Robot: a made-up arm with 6 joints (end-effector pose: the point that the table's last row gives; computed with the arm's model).
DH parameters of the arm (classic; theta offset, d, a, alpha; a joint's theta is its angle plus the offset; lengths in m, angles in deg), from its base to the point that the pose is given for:
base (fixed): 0 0.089 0 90
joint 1: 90 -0.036 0.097 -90
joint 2: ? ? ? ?
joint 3: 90 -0.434 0.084 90
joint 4: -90 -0.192 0.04 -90
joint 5: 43 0 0.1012 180
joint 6: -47 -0.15 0.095 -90
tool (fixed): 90 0.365 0 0
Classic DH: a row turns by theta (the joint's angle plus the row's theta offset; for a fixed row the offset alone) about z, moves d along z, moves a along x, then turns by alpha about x.
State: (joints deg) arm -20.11 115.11 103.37 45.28 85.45 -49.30
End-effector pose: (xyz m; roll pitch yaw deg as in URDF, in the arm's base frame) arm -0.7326 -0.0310 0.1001 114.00 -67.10 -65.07
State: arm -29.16 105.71 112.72 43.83 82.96 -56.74
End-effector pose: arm -0.7017 -0.0021 0.1362 125.60 -59.19 -71.78
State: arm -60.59 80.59 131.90 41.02 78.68 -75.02
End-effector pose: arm -0.5313 0.1558 0.3428 128.13 -41.17 -79.15
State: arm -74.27 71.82 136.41 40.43 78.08 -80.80
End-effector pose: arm -0.4161 0.2138 0.4263 121.82 -37.66 -80.13
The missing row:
joint 2: 90 0.254 0.172 -90
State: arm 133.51 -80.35 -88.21 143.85 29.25 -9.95
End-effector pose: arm -0.5265 -0.0223 0.0617 -72.28 -36.70 33.82
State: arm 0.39 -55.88 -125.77 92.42 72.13 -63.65
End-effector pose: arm 0.2721 -0.0753 0.5551 98.52 36.06 87.97
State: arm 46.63 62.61 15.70 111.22 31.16 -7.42
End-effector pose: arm -0.5263 -0.0177 0.4187 9.15 37.41 -80.16
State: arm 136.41 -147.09 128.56 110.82 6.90 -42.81
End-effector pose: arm 0.5801 -0.3499 -0.6159 162.54 31.67 161.18
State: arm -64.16 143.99 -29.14 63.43 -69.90 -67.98
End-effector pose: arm -0.2672 0.1309 -0.4611 165.64 5.28 -44.83
